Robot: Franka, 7 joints.
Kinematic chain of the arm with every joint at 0, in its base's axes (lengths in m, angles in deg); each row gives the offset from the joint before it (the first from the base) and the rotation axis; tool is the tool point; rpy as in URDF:
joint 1: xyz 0 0 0.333 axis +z
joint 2: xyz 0 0 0 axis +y
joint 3: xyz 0 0 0.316 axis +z
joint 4: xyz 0.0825 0 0 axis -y
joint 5: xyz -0.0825 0 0.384 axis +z
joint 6: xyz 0 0 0 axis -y
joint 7: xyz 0.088 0 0 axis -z
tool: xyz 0 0 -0.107 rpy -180 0 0
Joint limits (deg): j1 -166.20..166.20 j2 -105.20..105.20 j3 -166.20..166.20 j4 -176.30..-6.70 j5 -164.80..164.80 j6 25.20..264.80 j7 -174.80..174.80
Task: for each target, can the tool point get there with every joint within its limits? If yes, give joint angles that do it. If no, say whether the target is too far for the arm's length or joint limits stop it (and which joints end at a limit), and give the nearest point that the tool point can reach.
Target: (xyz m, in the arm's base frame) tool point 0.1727 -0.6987 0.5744
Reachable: yes | joints 99.54 -51.51 -138.60 -38.00 -109.37 58.23 124.18
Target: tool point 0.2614 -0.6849 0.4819
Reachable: yes | joints -97.69 73.01 80.49 -32.29 5.72 72.09 50.09
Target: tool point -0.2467 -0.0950 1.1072
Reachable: yes | joints -112.23 9.71 -97.64 -33.11 -38.16 199.37 -147.38
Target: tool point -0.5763 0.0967 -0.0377
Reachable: yes | joints 27.02 -84.39 139.48 -103.09 -2.16 215.11 41.57
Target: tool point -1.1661 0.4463 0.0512
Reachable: no: too far | nearest point -0.7816 0.2991 0.1441 | short by 0.422 m
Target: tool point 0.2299 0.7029 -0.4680
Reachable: no: too far | nearest point 0.1841 0.5628 -0.2618 | short by 0.253 m
